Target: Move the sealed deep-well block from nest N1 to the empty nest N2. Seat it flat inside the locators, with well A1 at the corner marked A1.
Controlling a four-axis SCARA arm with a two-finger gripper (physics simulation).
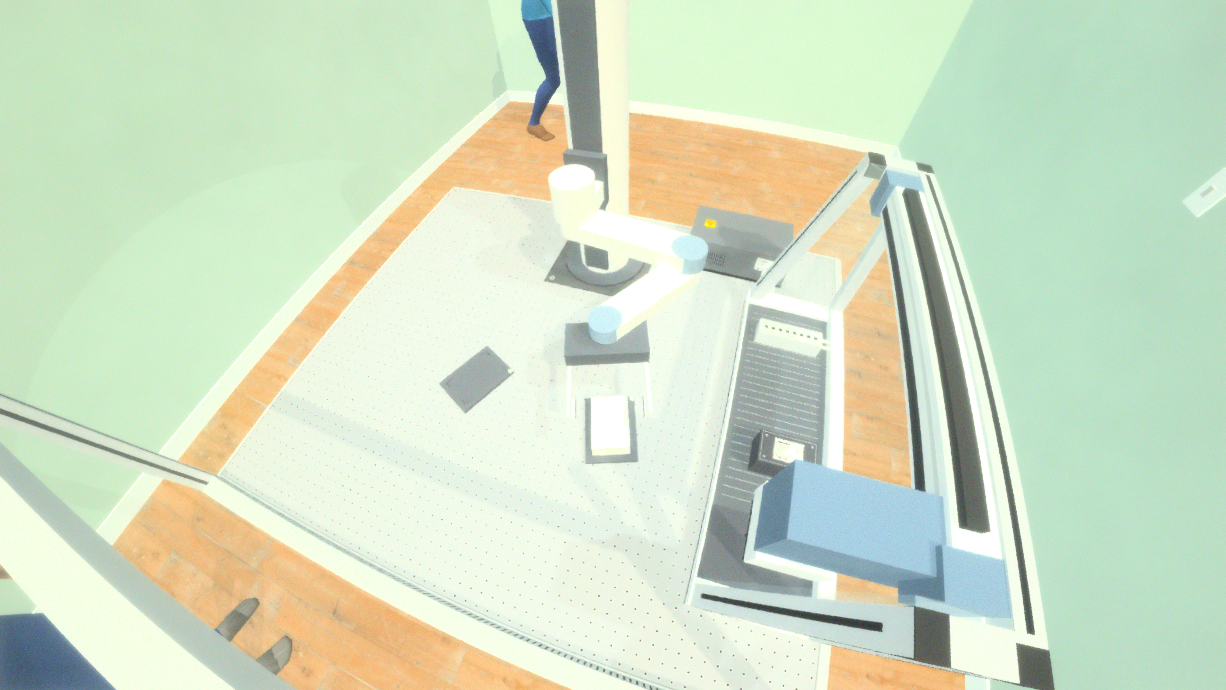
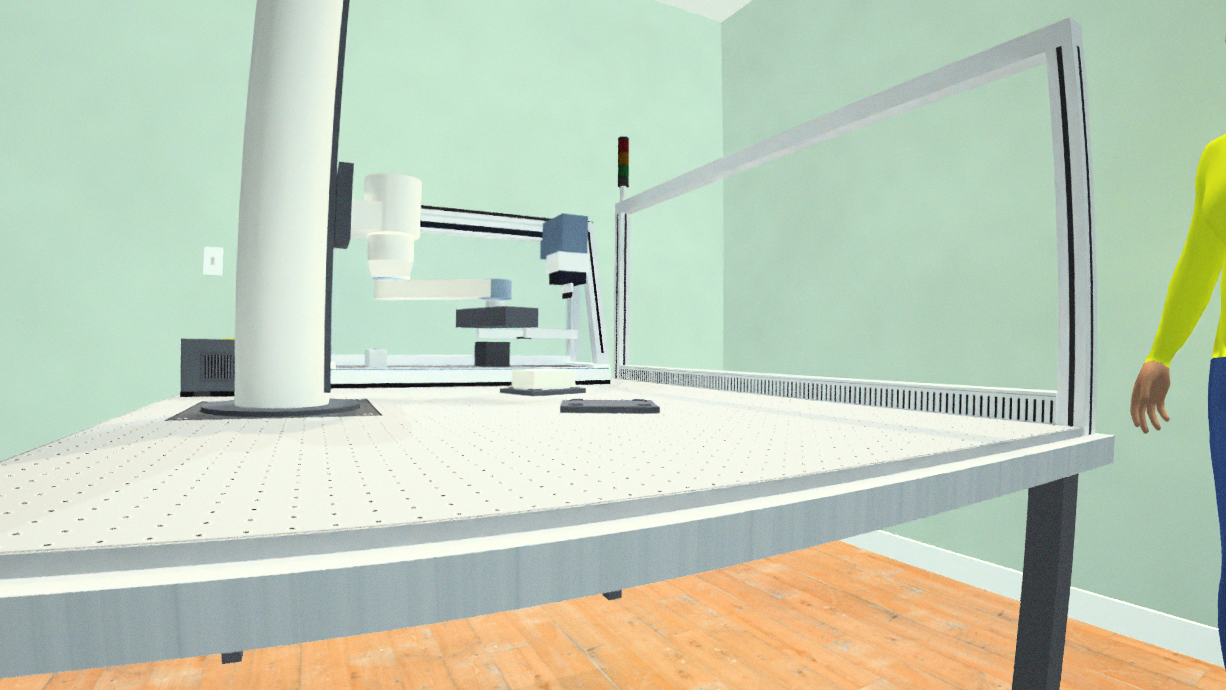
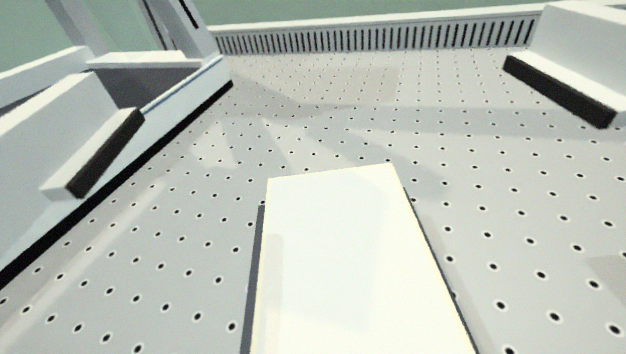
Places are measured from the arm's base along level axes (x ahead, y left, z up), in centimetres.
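Where they show: gripper, between the fingertips: point(image 1: 609, 416) point(image 2: 551, 334) point(image 3: 316, 68); arm's base, origin of its link: point(image 1: 605, 260) point(image 2: 282, 415).
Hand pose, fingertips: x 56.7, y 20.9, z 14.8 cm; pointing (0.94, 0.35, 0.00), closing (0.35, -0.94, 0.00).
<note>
Things, the pixels of their top centre, and the offset from my fingertips. "spot": a spot on its surface instead. Level surfaces: height alone.
- sealed deep-well block, centre of its top: point(image 3: 341, 249) point(image 1: 609, 421) point(image 2: 543, 369) dx -2.2, dy -1.0, dz -8.2 cm
- Nest N1, centre of its top: point(image 2: 608, 401) point(image 1: 475, 376) dx -4.7, dy -38.8, dz -12.0 cm
- framed deck, height of its surface: dz -8.6 cm
- blue gantry head, a spot on its surface: point(image 1: 857, 522) spot: dx +17.9, dy +32.3, dz +35.3 cm
- dark box, a spot on its surface: point(image 1: 782, 451) spot: dx -3.4, dy +35.4, dz -1.5 cm
- white rack, a spot on its surface: point(image 1: 789, 334) spot: dx -35.4, dy +35.3, dz -4.2 cm
- grey controller box, a spot on its surface: point(image 1: 742, 242) spot: dx -63.3, dy +19.5, dz -2.1 cm
The sealed deep-well block point(image 1: 609, 426) point(image 2: 542, 379) point(image 3: 345, 260), a white box with a plain top, sits on the dark plate of nest N2 point(image 1: 633, 438) point(image 2: 513, 390) point(image 3: 253, 280). It looks level and in line with the plate. Its base against the locators, well A1 and the corner mark cannot be made out. Nest N1 point(image 1: 477, 378) point(image 2: 609, 407) is a bare dark plate, turned at an angle. My gripper point(image 1: 609, 406) point(image 2: 553, 334) point(image 3: 316, 68) is open and empty. Its fingers are wide apart, above the block and apart from it.
A framed deck point(image 1: 779, 385) with a blue gantry head point(image 1: 857, 522) stands beside N2. On it are a dark box point(image 1: 782, 451) and a white rack point(image 1: 789, 334). A grey controller box point(image 1: 742, 242) is near the arm's column point(image 1: 613, 128) point(image 2: 287, 214). A person point(image 1: 542, 60) stands behind the table.
</note>
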